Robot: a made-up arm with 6 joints.
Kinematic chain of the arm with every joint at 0, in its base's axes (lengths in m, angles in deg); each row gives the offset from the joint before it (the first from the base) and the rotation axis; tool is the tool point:
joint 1: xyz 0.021 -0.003 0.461 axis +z
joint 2: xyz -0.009 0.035 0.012 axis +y
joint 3: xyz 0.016 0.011 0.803 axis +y
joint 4: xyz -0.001 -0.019 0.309 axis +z
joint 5: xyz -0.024 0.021 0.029 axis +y
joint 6: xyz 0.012 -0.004 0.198 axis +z
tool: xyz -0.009 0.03 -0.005
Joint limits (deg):
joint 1: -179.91..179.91
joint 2: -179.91..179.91
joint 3: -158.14..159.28
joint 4: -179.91..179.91
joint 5: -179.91..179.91
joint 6: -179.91..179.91
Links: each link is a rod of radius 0.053 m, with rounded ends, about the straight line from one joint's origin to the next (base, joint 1, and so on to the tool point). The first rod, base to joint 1, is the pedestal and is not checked.
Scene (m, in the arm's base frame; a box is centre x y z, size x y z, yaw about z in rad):
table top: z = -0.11
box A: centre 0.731 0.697 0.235 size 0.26 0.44 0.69 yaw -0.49
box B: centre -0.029 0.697 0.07 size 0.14 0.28 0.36 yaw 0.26
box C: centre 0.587 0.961 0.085 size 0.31 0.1 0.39 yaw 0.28
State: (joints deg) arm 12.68 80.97 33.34 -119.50 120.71 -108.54
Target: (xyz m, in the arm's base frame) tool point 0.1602 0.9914 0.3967
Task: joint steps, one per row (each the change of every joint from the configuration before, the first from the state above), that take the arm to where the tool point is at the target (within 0.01 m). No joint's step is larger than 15 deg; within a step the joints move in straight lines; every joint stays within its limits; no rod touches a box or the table.
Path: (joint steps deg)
1: 3.41 -6.02 -9.58 2.94 -14.55 -3.83
2: 3.41 -6.02 -9.58 2.94 -14.55 -3.82
3: 3.40 -6.02 -9.57 2.94 -14.56 -3.83
4: 3.41 -6.01 -9.58 2.94 -14.55 -3.82
5: 12.09 6.61 7.55 -3.59 11.30 2.70
6: 12.08 6.62 7.54 -3.58 11.30 2.71
7: 12.09 6.62 7.55 -3.58 11.31 2.70
8: 12.08 6.62 7.55 -3.59 11.30 2.71
9: 12.09 6.62 7.55 -3.58 11.30 2.70

